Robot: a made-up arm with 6 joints. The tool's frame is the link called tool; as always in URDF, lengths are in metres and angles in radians. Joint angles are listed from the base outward.
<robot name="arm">
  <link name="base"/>
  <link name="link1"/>
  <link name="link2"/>
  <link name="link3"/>
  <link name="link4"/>
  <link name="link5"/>
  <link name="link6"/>
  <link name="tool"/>
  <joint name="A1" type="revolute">
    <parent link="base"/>
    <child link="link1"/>
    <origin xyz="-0.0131 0.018 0.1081" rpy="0 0 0"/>
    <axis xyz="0 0 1"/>
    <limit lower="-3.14" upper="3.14"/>
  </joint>
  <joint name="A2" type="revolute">
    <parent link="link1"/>
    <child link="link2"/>
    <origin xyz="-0.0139 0.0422 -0.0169" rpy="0 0 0"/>
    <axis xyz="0 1 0"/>
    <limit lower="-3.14" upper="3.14"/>
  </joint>
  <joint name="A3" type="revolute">
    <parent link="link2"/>
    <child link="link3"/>
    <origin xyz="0.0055 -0.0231 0.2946" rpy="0 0 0"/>
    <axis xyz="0 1 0"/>
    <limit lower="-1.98" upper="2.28"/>
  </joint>
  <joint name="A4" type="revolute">
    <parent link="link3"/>
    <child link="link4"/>
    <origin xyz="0.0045 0.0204 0.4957" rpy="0 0 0"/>
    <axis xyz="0 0 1"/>
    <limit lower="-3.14" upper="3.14"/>
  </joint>
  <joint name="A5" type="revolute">
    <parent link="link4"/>
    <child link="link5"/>
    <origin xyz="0.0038 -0.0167 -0.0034" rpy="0 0 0"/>
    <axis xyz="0 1 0"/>
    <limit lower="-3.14" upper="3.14"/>
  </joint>
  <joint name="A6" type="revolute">
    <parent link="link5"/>
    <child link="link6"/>
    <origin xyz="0.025 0.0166 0.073" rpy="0 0 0"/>
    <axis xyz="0 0 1"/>
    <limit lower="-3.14" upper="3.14"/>
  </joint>
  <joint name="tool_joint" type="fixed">
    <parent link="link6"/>
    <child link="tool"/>
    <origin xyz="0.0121 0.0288 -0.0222" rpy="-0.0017 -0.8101 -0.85"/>
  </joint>
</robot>
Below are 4 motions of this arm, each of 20 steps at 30 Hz.
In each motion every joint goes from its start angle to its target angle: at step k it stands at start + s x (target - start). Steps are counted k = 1, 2, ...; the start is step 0. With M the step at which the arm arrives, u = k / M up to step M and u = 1 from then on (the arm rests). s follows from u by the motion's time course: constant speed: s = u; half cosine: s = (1 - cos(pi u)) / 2; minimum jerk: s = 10 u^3 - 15 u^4 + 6 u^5.
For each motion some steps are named. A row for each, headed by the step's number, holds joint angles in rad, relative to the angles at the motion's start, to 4 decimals.
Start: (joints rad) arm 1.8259 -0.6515 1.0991 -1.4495 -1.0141 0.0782
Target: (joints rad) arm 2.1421 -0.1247 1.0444 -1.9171 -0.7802 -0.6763
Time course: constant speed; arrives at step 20
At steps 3, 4, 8, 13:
3: 0.0474 0.0790 -0.0082 -0.0701 0.0351 -0.1132
4: 0.0632 0.1054 -0.0109 -0.0935 0.0468 -0.1509
8: 0.1265 0.2107 -0.0219 -0.1870 0.0936 -0.3018
13: 0.2055 0.3424 -0.0356 -0.3039 0.1520 -0.4904

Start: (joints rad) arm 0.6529 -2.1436 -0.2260 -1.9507 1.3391 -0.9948
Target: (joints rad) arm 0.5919 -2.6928 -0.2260 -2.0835 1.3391 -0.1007
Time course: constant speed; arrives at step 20
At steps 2, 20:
2: -0.0061 -0.0549 0.0000 -0.0133 0.0000 0.0894
20: -0.0610 -0.5492 0.0000 -0.1328 0.0000 0.8941

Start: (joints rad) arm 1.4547 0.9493 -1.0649 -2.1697 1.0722 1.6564
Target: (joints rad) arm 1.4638 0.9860 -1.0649 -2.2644 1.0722 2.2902
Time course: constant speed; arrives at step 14
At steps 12, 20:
12: 0.0078 0.0315 0.0000 -0.0812 0.0000 0.5433
20: 0.0091 0.0367 0.0000 -0.0947 0.0000 0.6338

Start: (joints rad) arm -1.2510 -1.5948 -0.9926 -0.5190 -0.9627 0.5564
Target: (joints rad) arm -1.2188 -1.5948 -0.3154 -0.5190 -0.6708 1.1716
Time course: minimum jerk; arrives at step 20
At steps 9, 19, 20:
9: 0.0131 0.0000 0.2755 0.0000 0.1188 0.2503
19: 0.0322 0.0000 0.6764 0.0000 0.2916 0.6145
20: 0.0322 0.0000 0.6772 0.0000 0.2919 0.6152

